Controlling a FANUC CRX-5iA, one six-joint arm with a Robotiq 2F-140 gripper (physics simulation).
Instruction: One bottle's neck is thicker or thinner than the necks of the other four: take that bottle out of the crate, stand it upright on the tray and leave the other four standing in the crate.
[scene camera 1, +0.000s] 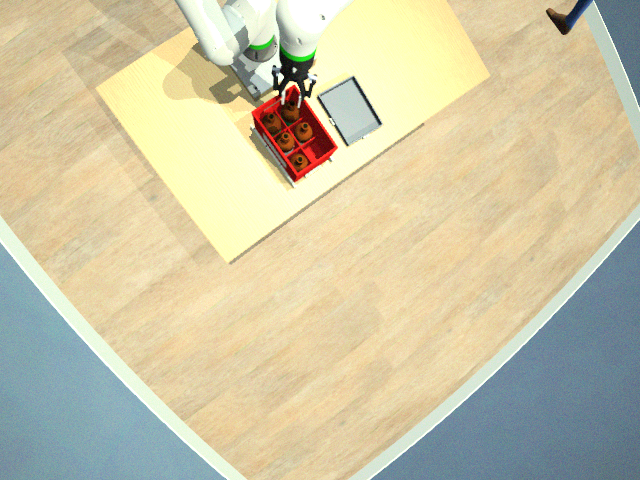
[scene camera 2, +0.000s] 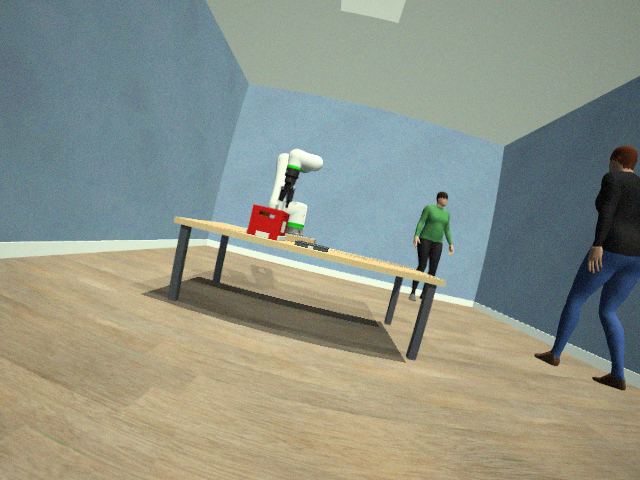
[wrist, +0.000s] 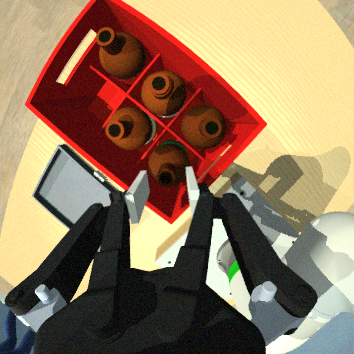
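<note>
The red crate holds five upright brown bottles; its sixth compartment is empty. One bottle stands in the corner below my fingertips. Beside it stands a second bottle. A third and a fourth stand in the middle row. The last bottle is at the far end. I cannot tell which neck differs. My gripper is partly open and empty above the corner bottle. The grey tray holds nothing.
The crate and tray stand side by side on the wooden table. A pale rail lies along one crate side. The white robot base is close behind the crate. Two people stand away from the table.
</note>
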